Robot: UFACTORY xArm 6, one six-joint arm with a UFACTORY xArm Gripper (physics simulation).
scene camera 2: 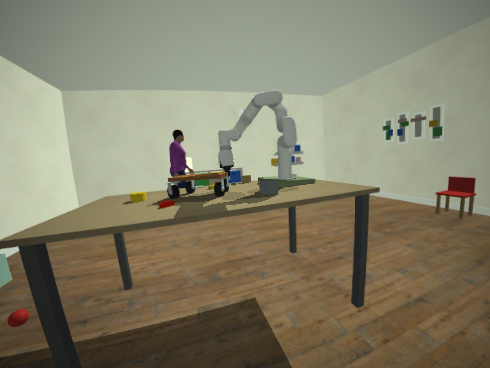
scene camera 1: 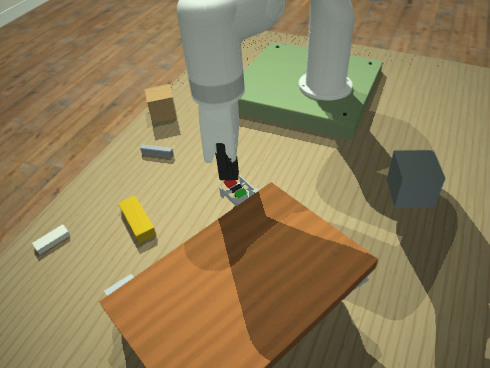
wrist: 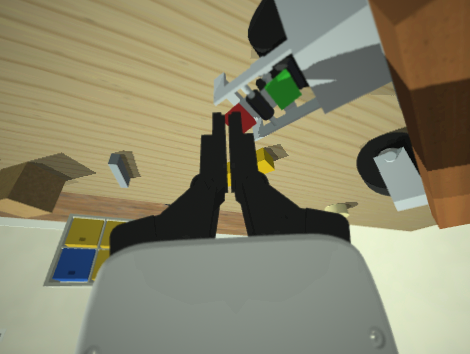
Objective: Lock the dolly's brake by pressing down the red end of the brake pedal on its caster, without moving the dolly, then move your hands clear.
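Places are measured from the arm's base along level axes (x ahead, y left, z up), in metres.
Pixels of known places: gripper, fingertip midpoint: (scene camera 1: 229, 177) (wrist: 227, 128); arm's base, link origin: (scene camera 2: 284, 178) (scene camera 1: 325, 86).
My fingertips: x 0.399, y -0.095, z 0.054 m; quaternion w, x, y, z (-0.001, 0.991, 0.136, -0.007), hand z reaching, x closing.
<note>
Ahead of a thing's pixels: the offset from my fingertips to its middle. "spot": to the spot under its first point.
The dolly (scene camera 1: 210, 280) (scene camera 2: 197, 176) (wrist: 430, 100) has an orange-brown wooden deck on black wheels. At its near caster, the brake pedal has a red end @[spot: dx +0.012, dy +0.006, dz -0.004 m] (scene camera 1: 230, 184) (wrist: 241, 119) and a green end @[spot: dx +0.026, dy +0.030, dz -0.005 m] (scene camera 1: 241, 193) (wrist: 283, 90), with a black pivot between them inside a grey bracket. My gripper (scene camera 1: 228, 178) (scene camera 2: 227, 172) (wrist: 227, 128) is shut and empty, pointing down. Its fingertips are right at the red end and overlap its edge in the wrist view. I cannot tell whether they touch it.
A yellow block @[dx +0.068, dy -0.165, dz -0.082 m] (scene camera 1: 137, 219), a white block @[dx +0.153, dy -0.301, dz -0.086 m] (scene camera 1: 51, 240), a grey bar @[dx -0.116, dy -0.216, dz -0.084 m] (scene camera 1: 157, 152) and a brown box @[dx -0.256, dy -0.271, dz -0.063 m] (scene camera 1: 161, 105) lie left of the dolly. A dark grey block @[dx -0.133, dy +0.308, dz -0.056 m] (scene camera 1: 416, 179) (scene camera 2: 268, 187) stands at the right. The arm stands on a green base (scene camera 1: 280, 65).
</note>
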